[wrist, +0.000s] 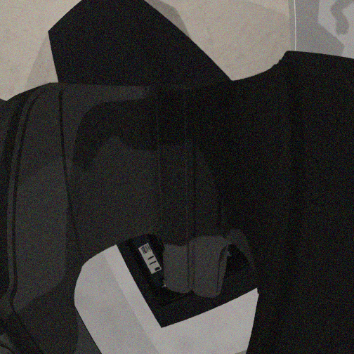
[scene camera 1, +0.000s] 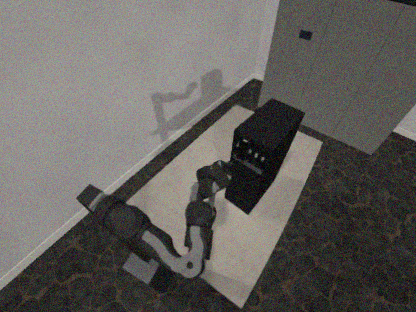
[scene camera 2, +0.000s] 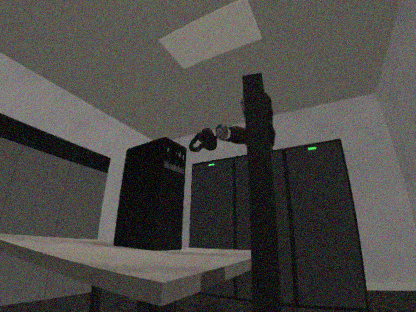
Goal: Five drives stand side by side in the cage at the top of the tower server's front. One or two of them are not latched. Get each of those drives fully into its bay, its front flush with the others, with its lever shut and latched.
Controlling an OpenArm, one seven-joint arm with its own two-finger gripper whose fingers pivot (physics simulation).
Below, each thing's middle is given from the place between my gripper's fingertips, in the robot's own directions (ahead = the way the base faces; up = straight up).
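There's a black tower server (scene camera 2: 150, 212) here, and my hand is 100 mm to the left of it, 260 mm short of it and 210 mm above it.
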